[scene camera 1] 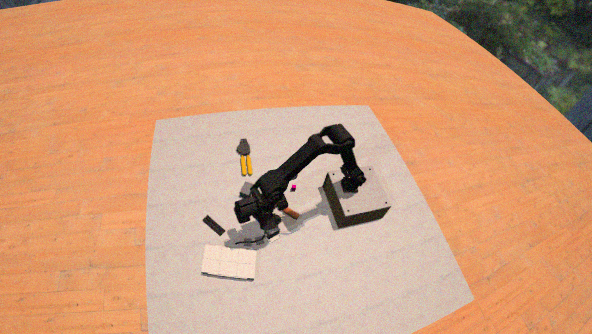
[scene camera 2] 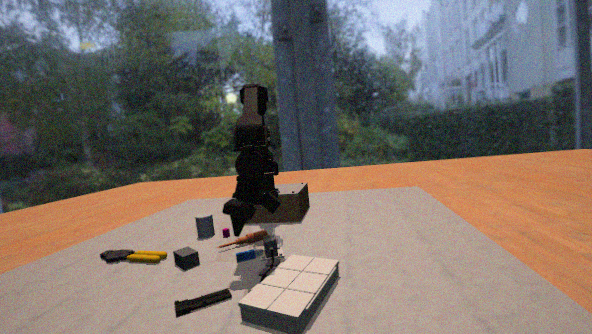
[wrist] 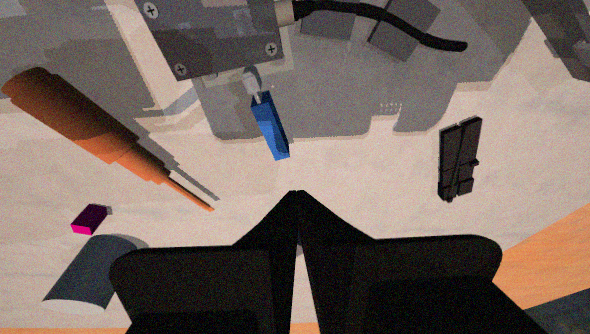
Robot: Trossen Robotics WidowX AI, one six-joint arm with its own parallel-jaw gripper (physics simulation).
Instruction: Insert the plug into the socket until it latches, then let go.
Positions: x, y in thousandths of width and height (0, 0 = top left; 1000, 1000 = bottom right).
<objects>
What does the orange-handled screwdriver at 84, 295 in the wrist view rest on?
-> The table.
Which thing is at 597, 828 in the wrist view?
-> My gripper.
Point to a blue plug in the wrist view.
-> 445, 316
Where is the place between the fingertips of my gripper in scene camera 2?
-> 399, 708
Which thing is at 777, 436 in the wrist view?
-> A black bar.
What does my gripper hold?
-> Nothing.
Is my gripper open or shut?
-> Shut.
</objects>
